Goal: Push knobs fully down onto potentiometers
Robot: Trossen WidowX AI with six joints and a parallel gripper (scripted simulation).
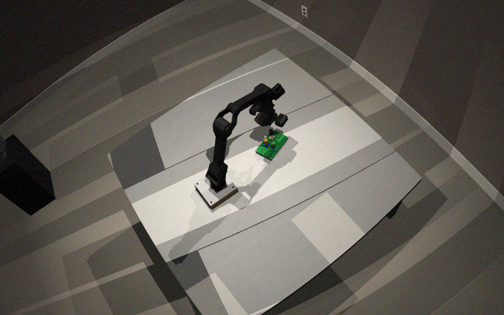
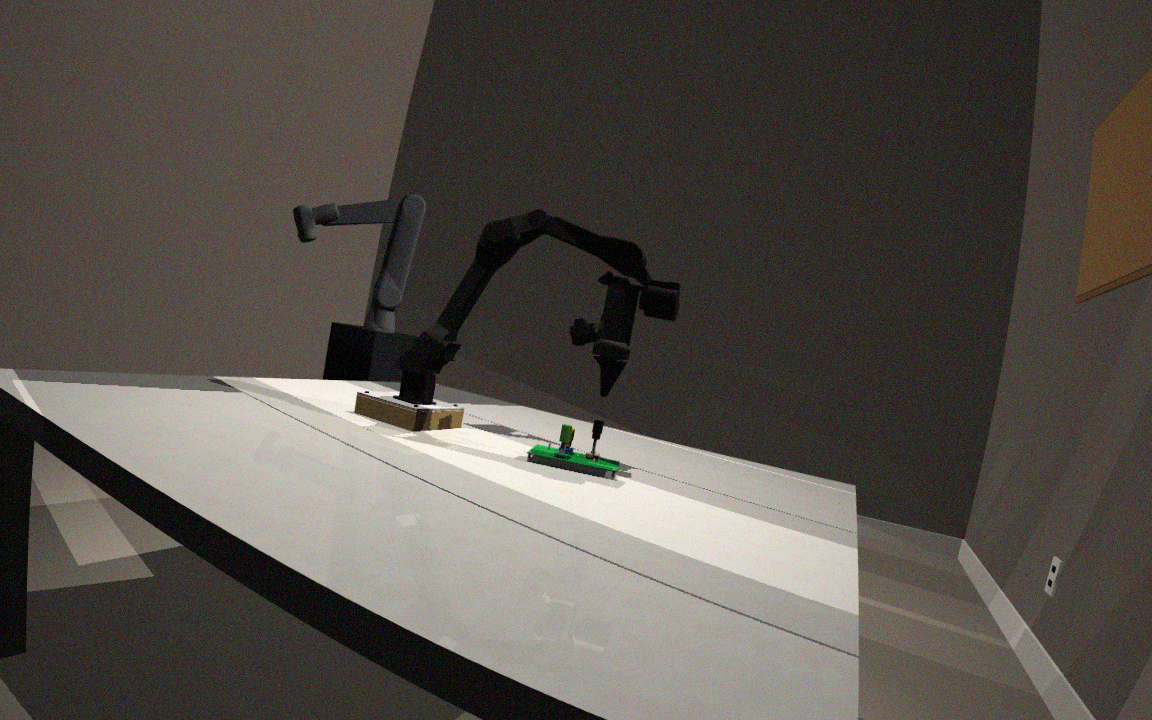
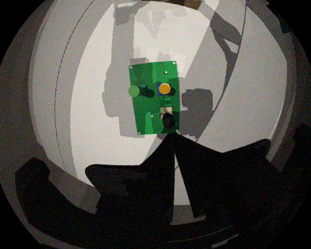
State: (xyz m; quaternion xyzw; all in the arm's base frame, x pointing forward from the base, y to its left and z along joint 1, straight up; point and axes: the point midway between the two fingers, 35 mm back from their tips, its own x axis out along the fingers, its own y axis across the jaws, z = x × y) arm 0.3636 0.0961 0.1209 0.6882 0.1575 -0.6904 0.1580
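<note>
The black knob lies 6 cm below my gripper tip. Also, from my gripper tip: orange knob: 9 cm below, 4 cm behind, 2 cm to the right.
</note>
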